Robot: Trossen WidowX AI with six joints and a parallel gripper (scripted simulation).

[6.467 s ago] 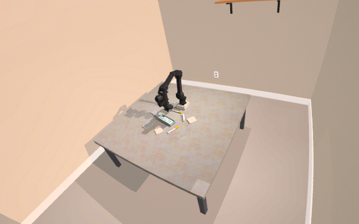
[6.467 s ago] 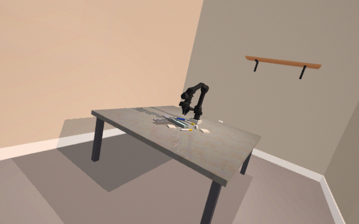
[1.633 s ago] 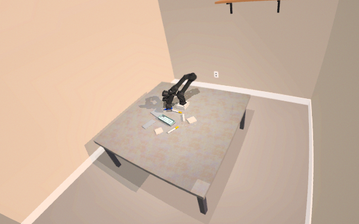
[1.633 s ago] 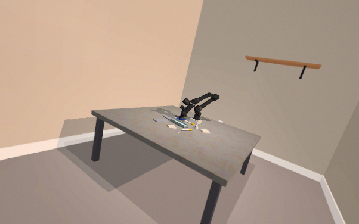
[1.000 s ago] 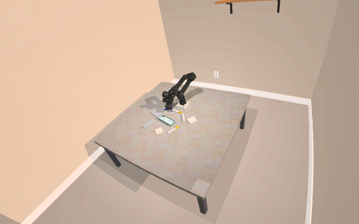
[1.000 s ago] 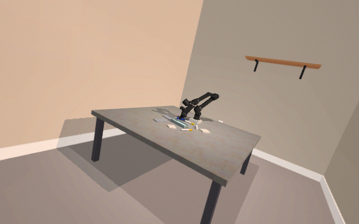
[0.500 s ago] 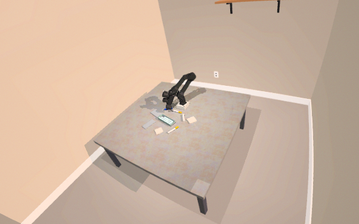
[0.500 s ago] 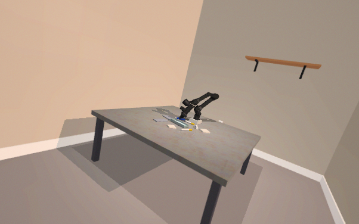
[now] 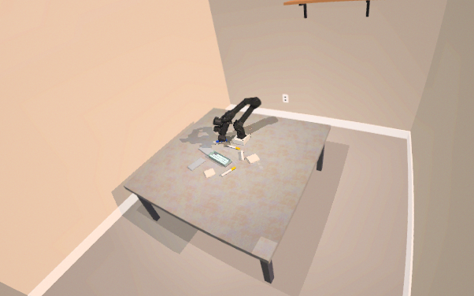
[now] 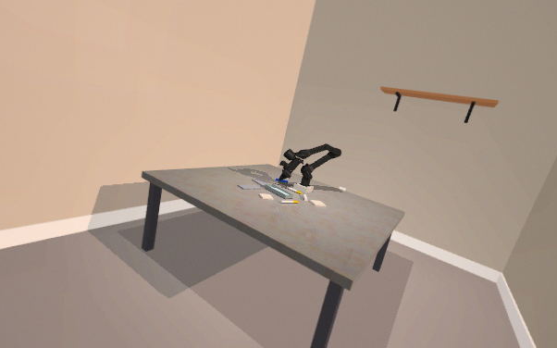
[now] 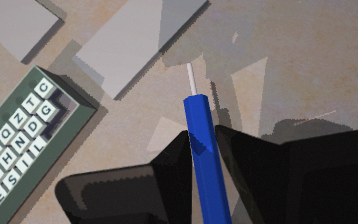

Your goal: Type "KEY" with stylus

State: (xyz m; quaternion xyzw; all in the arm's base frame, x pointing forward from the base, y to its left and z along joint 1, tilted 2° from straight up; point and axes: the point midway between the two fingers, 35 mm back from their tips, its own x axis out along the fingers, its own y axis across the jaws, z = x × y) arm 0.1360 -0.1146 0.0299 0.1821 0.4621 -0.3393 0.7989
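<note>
My gripper tip is now 140 mm to the right of the keyboard, 140 mm short of it and 20 mm above it. Round my gripper tip: white stick: 270 mm to the left, 30 mm below, 10 mm ahead; then blue stylus: 10 mm to the right, 10 mm ahead; then grey tip: 30 mm to the right, 30 mm ahead.
</note>
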